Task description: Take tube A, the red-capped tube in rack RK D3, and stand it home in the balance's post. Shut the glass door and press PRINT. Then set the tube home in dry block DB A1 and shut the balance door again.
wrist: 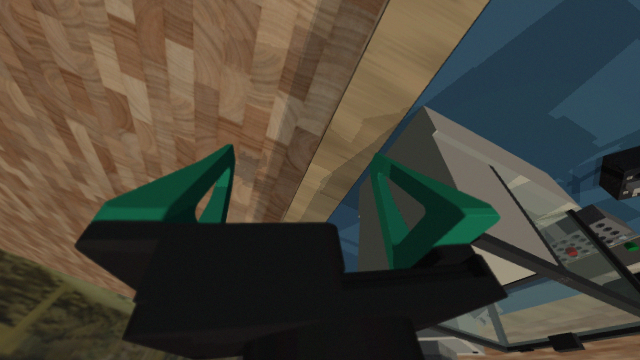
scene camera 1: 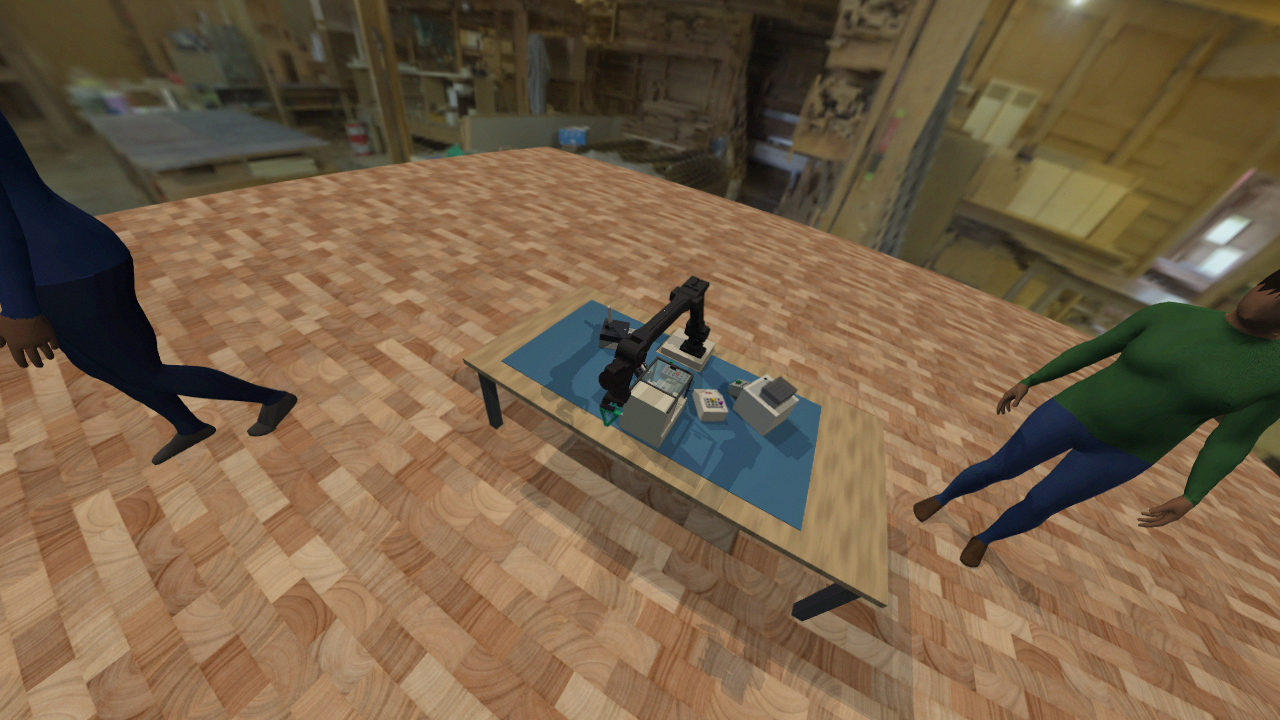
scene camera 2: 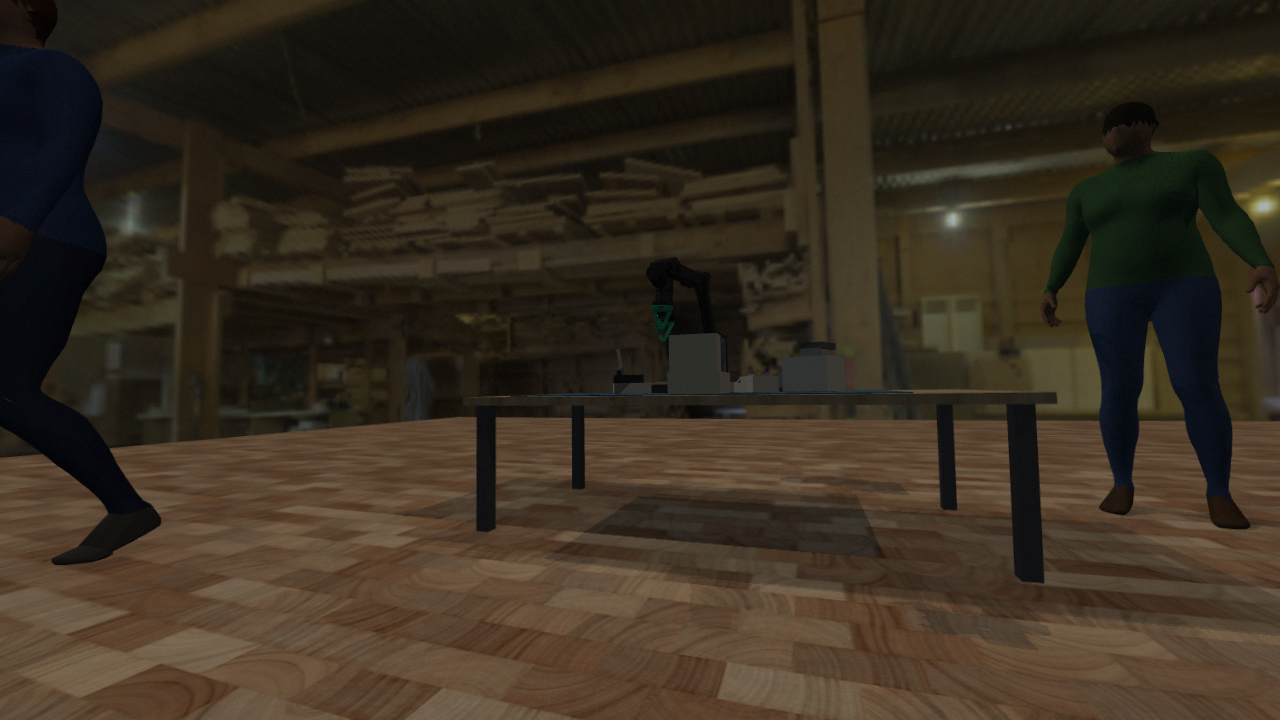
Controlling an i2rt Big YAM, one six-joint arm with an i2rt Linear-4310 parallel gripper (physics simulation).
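Pixels of known places: gripper, between the fingertips: [wrist: 307, 156] [scene camera 1: 610, 418] [scene camera 2: 662, 335]; arm's base, origin of its link: [scene camera 1: 692, 350].
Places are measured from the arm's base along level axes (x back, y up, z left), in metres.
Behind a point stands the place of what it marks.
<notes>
My gripper [scene camera 1: 610, 414] {y 0.151, x -0.725, z -0.059 m} [scene camera 2: 662, 324] {y 0.151, x -0.725, z -0.059 m} [wrist: 307, 156] {y 0.151, x -0.725, z -0.059 m} has green fingers, spread wide with nothing between them. It hangs beside the balance, near the table's front edge. The balance [scene camera 1: 650, 413] {y 0.125, x -0.605, z 0.036 m} [scene camera 2: 698, 362] {y 0.068, x -0.604, z 0.034 m} [wrist: 480, 175] {y 0.079, x -0.554, z -0.069 m} is a pale box with a dark-framed glass chamber. I cannot tell how its glass door stands. In the wrist view a red cap [wrist: 572, 252] shows through the glass among a grid of holes; I cannot tell which tube or holder it belongs to. The balance's post and PRINT key cannot be made out, and the dry block cannot be identified surely.
A small pale holder [scene camera 1: 713, 414] {y 0.007, x -0.354, z 0.233 m} with coloured tops stands right of the balance. A larger white unit [scene camera 1: 759, 413] {y 0.049, x -0.272, z 0.400 m} [scene camera 2: 810, 372] {y 0.034, x -0.272, z 0.400 m} with a dark top stands farther right. A dark device [scene camera 1: 614, 333] {y 0.041, x -0.191, z -0.357 m} with a thin upright rod stands at the left. Two people stand away from the table.
</notes>
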